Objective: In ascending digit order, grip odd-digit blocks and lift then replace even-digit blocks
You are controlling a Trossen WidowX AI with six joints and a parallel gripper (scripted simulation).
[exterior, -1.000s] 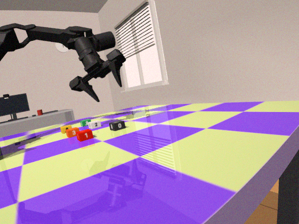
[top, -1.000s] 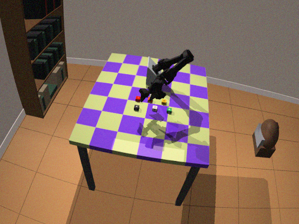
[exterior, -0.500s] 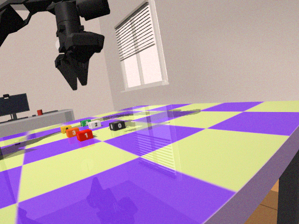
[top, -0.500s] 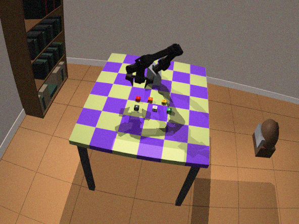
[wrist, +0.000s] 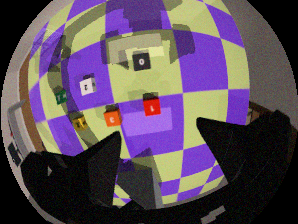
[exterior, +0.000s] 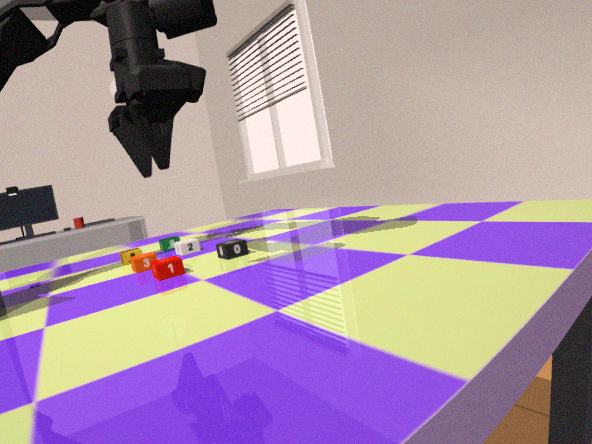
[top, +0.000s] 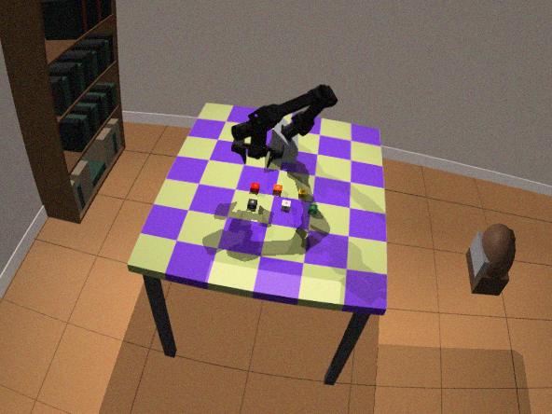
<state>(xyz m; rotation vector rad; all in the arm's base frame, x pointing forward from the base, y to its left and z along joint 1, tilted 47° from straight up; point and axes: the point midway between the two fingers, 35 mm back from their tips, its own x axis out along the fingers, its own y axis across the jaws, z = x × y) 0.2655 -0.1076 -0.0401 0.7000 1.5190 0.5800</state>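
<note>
Now: the black block marked 0 8 cm ahead of my gripper tip and 11 cm below it. From my gripper tip the other things lie so: red block marked 1: 1 cm behind, 11 cm below; orange block marked 3: 1 cm behind, 9 cm to the left, 11 cm below; white block marked 2: 7 cm ahead, 12 cm to the left, 11 cm below.
</note>
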